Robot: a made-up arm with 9 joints. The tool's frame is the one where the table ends. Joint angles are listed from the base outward.
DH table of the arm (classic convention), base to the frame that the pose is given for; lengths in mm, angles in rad. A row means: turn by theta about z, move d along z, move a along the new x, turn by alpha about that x. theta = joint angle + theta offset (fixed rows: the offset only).
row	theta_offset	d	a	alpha
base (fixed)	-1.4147	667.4	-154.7	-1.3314
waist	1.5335	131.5	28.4	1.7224
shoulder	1.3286	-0.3	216	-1.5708
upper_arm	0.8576	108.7	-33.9	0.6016
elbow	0.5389	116.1	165	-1.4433
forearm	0.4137	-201.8	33	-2.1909
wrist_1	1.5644	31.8	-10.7	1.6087
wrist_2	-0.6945	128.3	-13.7	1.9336
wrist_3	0	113.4	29.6	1.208
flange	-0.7	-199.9	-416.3	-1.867
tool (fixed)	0.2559	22.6	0	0
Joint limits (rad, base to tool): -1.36..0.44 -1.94..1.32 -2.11..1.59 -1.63..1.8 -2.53..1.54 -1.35..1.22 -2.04..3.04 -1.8..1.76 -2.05..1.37
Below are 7 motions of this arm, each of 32 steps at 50 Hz.
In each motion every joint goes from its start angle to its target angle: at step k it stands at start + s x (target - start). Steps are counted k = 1, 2, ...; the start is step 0. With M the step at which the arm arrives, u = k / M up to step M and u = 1 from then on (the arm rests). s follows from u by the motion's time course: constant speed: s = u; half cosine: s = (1 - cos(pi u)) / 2; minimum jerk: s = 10 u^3 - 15 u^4 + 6 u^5.
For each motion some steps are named. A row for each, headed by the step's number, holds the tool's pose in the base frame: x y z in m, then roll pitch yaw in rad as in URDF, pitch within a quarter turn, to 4 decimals.
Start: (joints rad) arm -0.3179 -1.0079 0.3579 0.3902 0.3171 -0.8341 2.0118 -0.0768 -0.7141
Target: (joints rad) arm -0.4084 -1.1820 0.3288 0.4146 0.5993 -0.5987 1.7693 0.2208 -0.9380
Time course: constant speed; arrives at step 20
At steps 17, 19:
17: 0.3522 0.8209 0.5541 2.0180 -0.3002 -2.0021
19: 0.3550 0.8166 0.5484 1.9993 -0.3103 -2.0024

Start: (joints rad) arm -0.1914 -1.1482 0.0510 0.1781 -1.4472 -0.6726 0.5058 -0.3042 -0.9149
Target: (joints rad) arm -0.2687 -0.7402 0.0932 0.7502 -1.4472 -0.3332 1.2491 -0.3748 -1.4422
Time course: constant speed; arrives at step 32
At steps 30, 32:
30: 1.0592 0.1790 0.5005 2.2778 -0.8475 2.2973
32: 1.0630 0.2309 0.5060 2.2083 -0.9083 2.4232

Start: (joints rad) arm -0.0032 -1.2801 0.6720 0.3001 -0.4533 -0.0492 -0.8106 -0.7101 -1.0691
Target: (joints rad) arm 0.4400 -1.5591 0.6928 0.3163 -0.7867 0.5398 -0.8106 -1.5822 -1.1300
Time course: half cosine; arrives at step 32
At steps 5, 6, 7, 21, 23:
5: 0.5766 0.0998 0.8558 2.3086 0.3025 1.4994
6: 0.5831 0.1003 0.8462 2.3504 0.3024 1.5009
7: 0.5901 0.1010 0.8348 2.3988 0.3024 1.5028
21: 0.6038 0.1386 0.6038 -2.8686 0.3588 1.6158
23: 0.5903 0.1466 0.5844 -2.7386 0.3735 1.6461

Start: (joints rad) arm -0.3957 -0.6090 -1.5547 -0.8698 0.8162 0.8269 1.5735 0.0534 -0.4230
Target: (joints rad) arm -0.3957 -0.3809 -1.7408 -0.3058 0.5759 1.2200 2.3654 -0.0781 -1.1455
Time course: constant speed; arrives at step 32
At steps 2, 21, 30, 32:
2: 0.2536 -0.6086 0.8914 -1.0090 0.9041 2.3485
21: -0.0595 -0.4464 1.0789 2.9764 1.0660 -0.1496
30: -0.1828 -0.3708 0.9740 2.8599 0.5138 -0.2964
32: -0.1986 -0.3609 0.9368 2.8564 0.3868 -0.3026

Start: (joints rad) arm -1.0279 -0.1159 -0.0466 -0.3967 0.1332 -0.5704 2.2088 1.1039 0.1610
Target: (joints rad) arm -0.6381 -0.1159 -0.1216 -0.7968 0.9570 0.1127 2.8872 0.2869 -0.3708
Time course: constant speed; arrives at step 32
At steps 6, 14, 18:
6: 0.9694 0.2559 0.9142 3.0568 0.9155 2.8563
14: 1.0426 0.0748 0.7502 -2.8145 0.6624 2.7743
18: 1.0350 -0.0393 0.6713 -2.6456 0.5430 2.6740

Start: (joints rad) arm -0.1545 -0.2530 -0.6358 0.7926 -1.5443 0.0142 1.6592 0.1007 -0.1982
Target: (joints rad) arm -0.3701 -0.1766 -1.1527 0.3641 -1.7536 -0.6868 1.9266 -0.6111 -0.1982
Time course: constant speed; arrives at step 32
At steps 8, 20, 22, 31, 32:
8: 0.5785 -0.2327 1.1730 1.6055 -0.0464 1.1067
20: 0.5267 -0.2093 1.2982 1.5524 0.2168 0.9615
22: 0.5177 -0.2012 1.3181 1.5452 0.2630 0.9289
31: 0.4801 -0.1544 1.3981 1.5150 0.4703 0.7477
32: 0.4764 -0.1486 1.4057 1.5117 0.4928 0.7238

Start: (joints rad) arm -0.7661 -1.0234 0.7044 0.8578 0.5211 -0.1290 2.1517 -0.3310 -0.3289
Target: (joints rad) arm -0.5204 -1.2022 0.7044 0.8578 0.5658 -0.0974 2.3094 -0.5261 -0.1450
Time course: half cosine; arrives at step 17
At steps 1, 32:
1: 0.3516 0.8358 0.6868 2.6707 0.1176 -2.2366
32: 0.3036 0.8204 0.7609 2.5567 0.2612 -2.1768

